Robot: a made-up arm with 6 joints.
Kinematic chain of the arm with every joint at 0, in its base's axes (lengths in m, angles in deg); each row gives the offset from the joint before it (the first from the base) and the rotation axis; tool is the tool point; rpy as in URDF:
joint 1: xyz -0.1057 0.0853 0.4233 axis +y
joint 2: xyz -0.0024 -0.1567 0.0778 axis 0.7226 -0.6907 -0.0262
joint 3: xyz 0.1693 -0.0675 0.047 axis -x
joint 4: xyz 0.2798 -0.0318 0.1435 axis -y
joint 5: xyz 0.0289 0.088 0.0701 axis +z
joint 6: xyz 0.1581 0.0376 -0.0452 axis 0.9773 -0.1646 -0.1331
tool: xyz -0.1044 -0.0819 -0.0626 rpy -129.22 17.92 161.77
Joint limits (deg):
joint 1: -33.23..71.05
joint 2: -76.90..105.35
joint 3: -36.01..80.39
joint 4: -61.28..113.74
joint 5: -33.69..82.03
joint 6: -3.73..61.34
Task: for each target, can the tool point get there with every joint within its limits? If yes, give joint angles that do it. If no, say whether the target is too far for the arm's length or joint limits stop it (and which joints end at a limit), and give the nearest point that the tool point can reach.
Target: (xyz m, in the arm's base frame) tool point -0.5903 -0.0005 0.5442
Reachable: no: joint limits stop it (at a limit: joint 1, joint 2, joint 4, joint 5, joint 6) | nearest point -0.2935 -0.3144 0.7479 | short by 0.478 m
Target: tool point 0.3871 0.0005 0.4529
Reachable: yes | joints -10.67 -34.93 5.48 38.31 73.23 52.43
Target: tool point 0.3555 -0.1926 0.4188
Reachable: yes | joints 58.64 73.85 46.63 -40.57 70.02 41.08
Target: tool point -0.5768 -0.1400 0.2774
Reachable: no: joint limits stop it (at a limit: joint 1, joint 2, joint 3, joint 4, joint 6) | nearest point -0.4343 -0.1497 0.1054 | short by 0.224 m
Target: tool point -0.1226 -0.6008 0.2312
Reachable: no: joint limits stop it (at a limit: joint 1, joint 2, joint 3, joint 4, joint 6) | nearest point 0.0828 -0.5928 0.3566 | short by 0.241 m
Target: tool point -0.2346 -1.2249 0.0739
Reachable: no: too far | nearest point 0.0897 -0.6717 0.4144 | short by 0.726 m
